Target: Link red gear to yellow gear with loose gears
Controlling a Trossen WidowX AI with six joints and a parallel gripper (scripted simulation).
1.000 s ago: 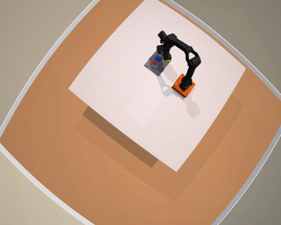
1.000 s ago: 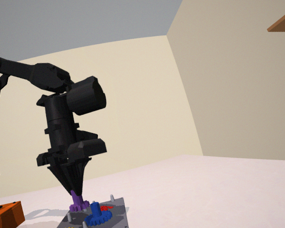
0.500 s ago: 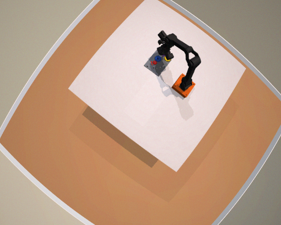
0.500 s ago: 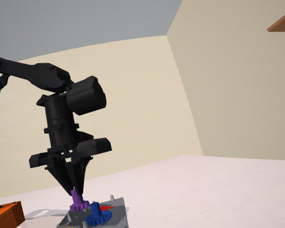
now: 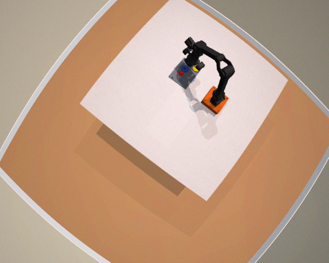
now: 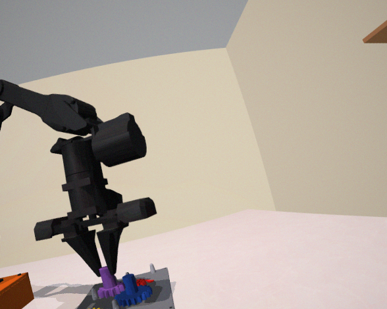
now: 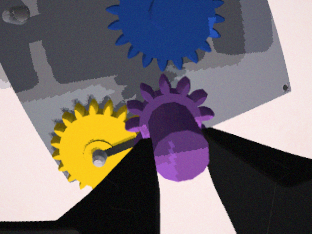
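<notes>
My gripper tip is 2 cm short of the blue gear, 5 cm to the right of it and 5 cm above it. The rest, counted from my gripper tip: red gear: 1 cm ahead, 10 cm to the left, 5 cm below; then purple gear: 1 cm below; then yellow gear: 5 cm behind, 2 cm to the right, 5 cm below.
</notes>
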